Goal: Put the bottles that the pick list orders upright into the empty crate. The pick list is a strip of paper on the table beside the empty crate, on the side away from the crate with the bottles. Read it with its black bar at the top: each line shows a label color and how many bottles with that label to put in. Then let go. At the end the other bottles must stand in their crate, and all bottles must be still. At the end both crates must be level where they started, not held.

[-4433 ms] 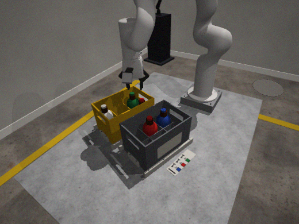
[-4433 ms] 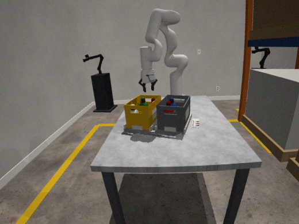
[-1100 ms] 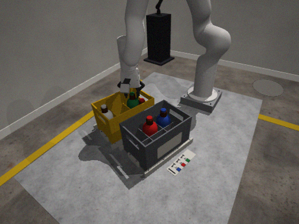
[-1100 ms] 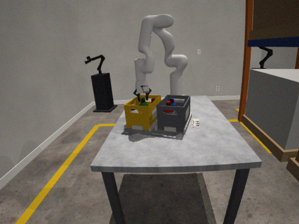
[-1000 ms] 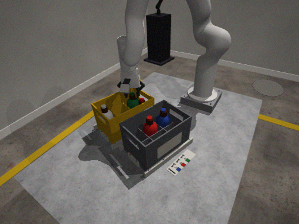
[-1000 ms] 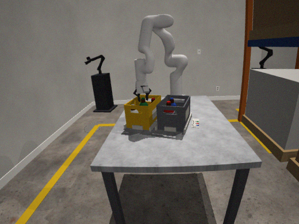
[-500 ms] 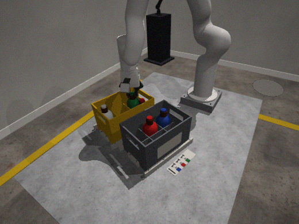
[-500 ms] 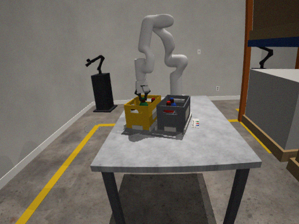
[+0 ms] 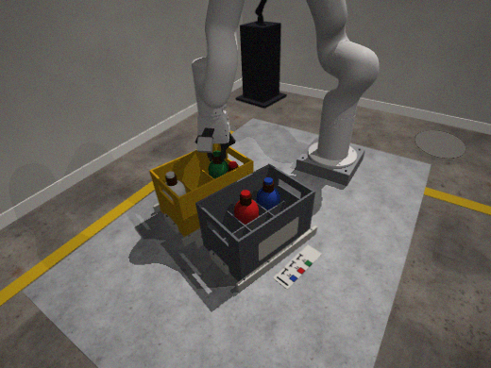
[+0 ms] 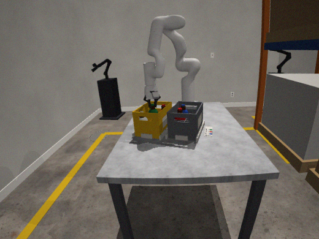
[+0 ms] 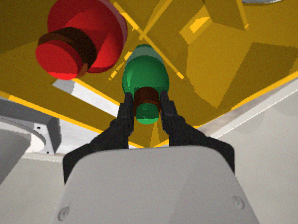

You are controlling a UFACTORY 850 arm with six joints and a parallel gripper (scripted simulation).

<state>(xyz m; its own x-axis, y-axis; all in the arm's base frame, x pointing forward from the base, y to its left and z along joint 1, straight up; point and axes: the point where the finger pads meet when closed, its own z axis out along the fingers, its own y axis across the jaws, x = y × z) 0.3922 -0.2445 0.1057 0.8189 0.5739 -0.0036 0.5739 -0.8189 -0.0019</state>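
Right now the green-label bottle is 70 mm below my hand. From my hand the other things lie so: white-label bottle: 170 mm ahead, 30 mm to the right, 70 mm below; then blue-label bottle: 10 mm ahead, 230 mm to the left, 70 mm below; then yellow crate: 90 mm ahead, 30 mm to the left, 70 mm below.
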